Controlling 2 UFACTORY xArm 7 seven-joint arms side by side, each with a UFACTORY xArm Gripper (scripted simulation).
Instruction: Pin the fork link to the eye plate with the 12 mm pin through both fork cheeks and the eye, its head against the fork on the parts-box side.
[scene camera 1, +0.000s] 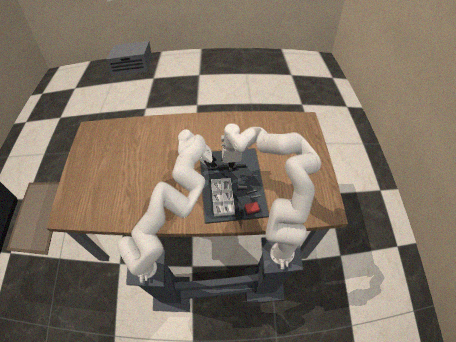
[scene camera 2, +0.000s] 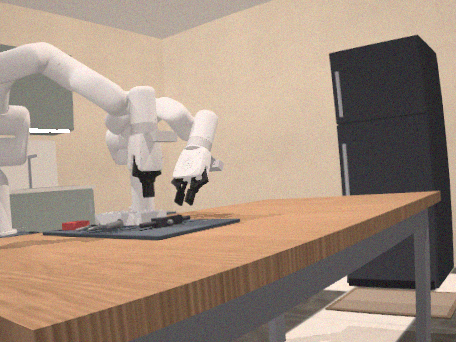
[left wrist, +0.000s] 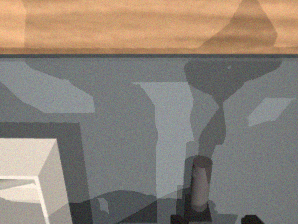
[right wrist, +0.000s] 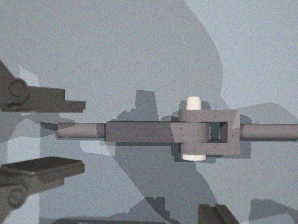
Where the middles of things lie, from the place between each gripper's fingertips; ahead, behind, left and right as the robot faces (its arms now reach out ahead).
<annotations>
My left gripper (scene camera 2: 183, 203) is now 60 mm to the left of the eye plate (right wrist: 114, 131) and 60 mm above it. Round my left hand: dark mat (scene camera 1: 249, 175) (100 mm behind, 100 mm to the right, 80 mm below).
Right now the eye plate is 50 mm ahead of my right hand, 40 mm to the left of it and 90 mm below it. Also, from my right hand: dark mat: 50 mm behind, 100 mm below.
</annotations>
